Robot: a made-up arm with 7 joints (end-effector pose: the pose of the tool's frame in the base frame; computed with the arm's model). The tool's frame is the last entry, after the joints.
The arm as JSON. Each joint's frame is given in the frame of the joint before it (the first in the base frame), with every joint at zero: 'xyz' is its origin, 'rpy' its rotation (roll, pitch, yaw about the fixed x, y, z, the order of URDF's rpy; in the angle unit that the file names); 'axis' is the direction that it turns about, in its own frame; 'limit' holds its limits. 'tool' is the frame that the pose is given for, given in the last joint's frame.
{
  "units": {
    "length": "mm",
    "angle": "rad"
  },
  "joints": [
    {
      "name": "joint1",
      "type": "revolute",
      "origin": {
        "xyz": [
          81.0,
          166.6,
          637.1
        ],
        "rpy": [
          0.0,
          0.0,
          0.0
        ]
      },
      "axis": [
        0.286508,
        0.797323,
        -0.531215
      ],
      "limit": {
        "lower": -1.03,
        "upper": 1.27
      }
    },
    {
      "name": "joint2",
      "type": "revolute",
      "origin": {
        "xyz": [
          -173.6,
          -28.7,
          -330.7
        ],
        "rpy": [
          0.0,
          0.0,
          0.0
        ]
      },
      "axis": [
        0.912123,
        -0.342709,
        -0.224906
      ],
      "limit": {
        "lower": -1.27,
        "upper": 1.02
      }
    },
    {
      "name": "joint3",
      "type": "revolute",
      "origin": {
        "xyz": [
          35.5,
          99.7,
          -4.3
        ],
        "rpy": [
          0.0,
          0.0,
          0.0
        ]
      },
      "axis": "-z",
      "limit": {
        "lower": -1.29,
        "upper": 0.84
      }
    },
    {
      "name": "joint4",
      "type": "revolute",
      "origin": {
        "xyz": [
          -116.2,
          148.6,
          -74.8
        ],
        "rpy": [
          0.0,
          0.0,
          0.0
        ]
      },
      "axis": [
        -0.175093,
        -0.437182,
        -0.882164
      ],
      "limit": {
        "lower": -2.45,
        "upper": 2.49
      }
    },
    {
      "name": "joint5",
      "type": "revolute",
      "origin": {
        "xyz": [
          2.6,
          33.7,
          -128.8
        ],
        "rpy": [
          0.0,
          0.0,
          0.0
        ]
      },
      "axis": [
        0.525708,
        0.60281,
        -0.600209
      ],
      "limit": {
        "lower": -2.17,
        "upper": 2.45
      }
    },
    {
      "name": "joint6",
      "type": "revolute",
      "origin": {
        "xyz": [
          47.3,
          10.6,
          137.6
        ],
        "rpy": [
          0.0,
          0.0,
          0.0
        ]
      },
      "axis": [
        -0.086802,
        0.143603,
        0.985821
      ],
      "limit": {
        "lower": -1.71,
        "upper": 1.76
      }
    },
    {
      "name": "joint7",
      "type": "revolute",
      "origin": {
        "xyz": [
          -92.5,
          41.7,
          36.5
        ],
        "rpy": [
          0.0,
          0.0,
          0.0
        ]
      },
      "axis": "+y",
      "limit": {
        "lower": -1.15,
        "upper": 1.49
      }
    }
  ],
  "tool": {
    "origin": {
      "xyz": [
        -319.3,
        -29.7,
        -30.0
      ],
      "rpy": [
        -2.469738,
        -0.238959,
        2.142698
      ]
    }
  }
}
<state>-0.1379 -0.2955 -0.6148 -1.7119 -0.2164 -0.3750 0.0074</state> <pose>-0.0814 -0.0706 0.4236 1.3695 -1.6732 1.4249</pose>
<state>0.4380 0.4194 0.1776 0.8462 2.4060 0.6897 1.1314</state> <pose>-0.5971 0.5408 0.4104 0.2884 -0.7702 -1.9941</pose>
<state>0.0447 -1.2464 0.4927 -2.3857 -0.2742 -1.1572 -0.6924</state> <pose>-0.4735 0.2186 0.3972 -0.3754 -1.7055 1.4705</pose>
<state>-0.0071 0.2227 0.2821 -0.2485 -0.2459 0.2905 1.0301</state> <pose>-0.3746 0.3777 0.5664 -0.3379 -1.6380 1.1033</pose>
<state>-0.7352 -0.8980 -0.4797 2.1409 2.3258 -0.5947 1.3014</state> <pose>-0.2137 -0.3771 0.1292 0.6305 -1.3898 -0.9366</pose>
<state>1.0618 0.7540 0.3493 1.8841 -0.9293 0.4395 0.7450</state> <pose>0.3828 0.6799 0.5780 -1.1361 0.6944 0.5833</pose>
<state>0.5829 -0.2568 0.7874 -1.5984 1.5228 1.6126 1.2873</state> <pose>-0.1546 0.2162 -0.0618 1.8185 -0.5578 -0.1932</pose>
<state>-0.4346 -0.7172 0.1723 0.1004 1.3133 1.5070 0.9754</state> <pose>-0.0795 -0.1156 0.3888 0.1209 -1.4021 1.3305</pose>
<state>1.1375 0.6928 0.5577 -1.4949 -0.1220 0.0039 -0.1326</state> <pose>-0.2933 0.5312 0.7702 -0.5769 -1.7104 -0.8321</pose>
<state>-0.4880 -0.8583 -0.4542 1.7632 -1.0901 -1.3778 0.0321</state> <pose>0.3483 0.0277 -0.2382 1.0799 0.7962 0.4980</pose>
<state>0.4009 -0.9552 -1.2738 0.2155 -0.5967 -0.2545 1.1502</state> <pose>-0.3974 0.0969 0.8254 0.6401 -1.1036 2.0947</pose>
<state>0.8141 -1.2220 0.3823 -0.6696 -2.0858 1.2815 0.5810</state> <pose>-0.2734 0.5302 0.7725 -1.7978 0.6272 -1.3758</pose>
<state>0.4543 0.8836 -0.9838 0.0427 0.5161 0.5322 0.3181</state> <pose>-0.4859 0.1501 0.3564 0.2240 -2.4770 0.0060</pose>
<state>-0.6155 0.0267 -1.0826 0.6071 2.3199 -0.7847 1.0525</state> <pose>0.3698 -0.0370 0.3897 -0.3381 -0.0337 0.0126</pose>
